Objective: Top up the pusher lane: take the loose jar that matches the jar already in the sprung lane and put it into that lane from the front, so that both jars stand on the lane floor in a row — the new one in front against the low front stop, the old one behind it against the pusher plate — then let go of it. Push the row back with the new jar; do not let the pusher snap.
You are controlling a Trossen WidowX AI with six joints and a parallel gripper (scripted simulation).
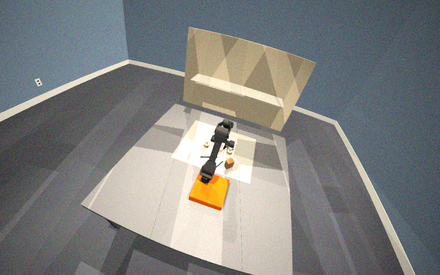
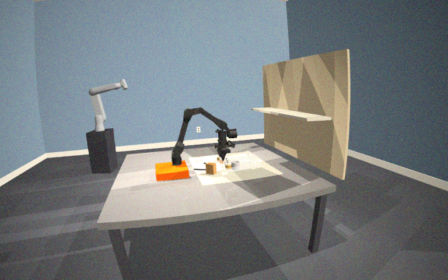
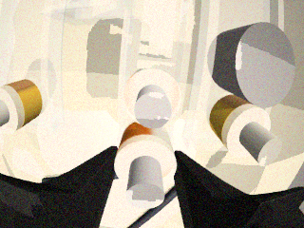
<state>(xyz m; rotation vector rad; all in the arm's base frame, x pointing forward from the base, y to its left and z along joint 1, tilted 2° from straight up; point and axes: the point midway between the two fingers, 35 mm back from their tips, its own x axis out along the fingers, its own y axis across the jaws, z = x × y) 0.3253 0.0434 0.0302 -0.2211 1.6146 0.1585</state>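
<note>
The grey lid is 9 cm ahead of my gripper tip, 6 cm to the right of it and 3 cm below it. Also, from my gripper tip: pusher lane 15 cm ahead, 6 cm to the left, 4 cm below; then tan cube 8 cm behind, 12 cm to the right, 2 cm below; then shelf 51 cm ahead, 13 cm to the left, 31 cm above.
</note>
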